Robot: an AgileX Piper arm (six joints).
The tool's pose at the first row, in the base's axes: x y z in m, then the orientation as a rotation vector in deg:
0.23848, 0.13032, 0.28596, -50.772, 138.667, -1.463
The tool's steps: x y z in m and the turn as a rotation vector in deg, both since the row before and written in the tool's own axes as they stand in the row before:
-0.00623, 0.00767, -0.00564, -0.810, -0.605, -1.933
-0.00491, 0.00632, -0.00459, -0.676, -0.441, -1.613
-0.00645, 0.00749, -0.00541, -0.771, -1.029, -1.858
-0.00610, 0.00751, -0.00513, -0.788, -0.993, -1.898
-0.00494, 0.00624, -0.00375, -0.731, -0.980, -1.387
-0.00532, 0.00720, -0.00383, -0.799, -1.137, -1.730
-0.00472, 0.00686, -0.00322, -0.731, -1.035, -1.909
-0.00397, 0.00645, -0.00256, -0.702, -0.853, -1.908
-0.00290, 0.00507, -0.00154, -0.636, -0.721, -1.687
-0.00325, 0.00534, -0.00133, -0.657, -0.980, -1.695
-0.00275, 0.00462, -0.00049, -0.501, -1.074, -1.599
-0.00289, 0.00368, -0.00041, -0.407, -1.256, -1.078
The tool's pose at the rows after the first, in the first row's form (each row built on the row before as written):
0.23499, 0.13912, 0.29227, -53.352, 137.416, -0.935
0.23171, 0.14614, 0.29728, -55.502, 136.400, -0.525
0.22793, 0.15476, 0.30347, -57.840, 134.719, 0.189
0.22369, 0.16305, 0.30923, -60.209, 133.018, 0.886
0.22005, 0.16982, 0.31350, -61.934, 131.557, 1.705
0.21563, 0.17734, 0.31783, -64.020, 129.758, 2.546
0.21117, 0.18420, 0.32141, -66.267, 127.900, 3.176
0.20673, 0.19028, 0.32411, -68.514, 126.163, 3.668
0.20319, 0.19491, 0.32569, -70.494, 124.631, 4.098
0.19951, 0.19991, 0.32719, -72.395, 122.851, 4.700
0.19647, 0.20431, 0.32791, -74.049, 120.998, 5.227
0.19413, 0.20827, 0.32887, -75.025, 119.303, 5.986

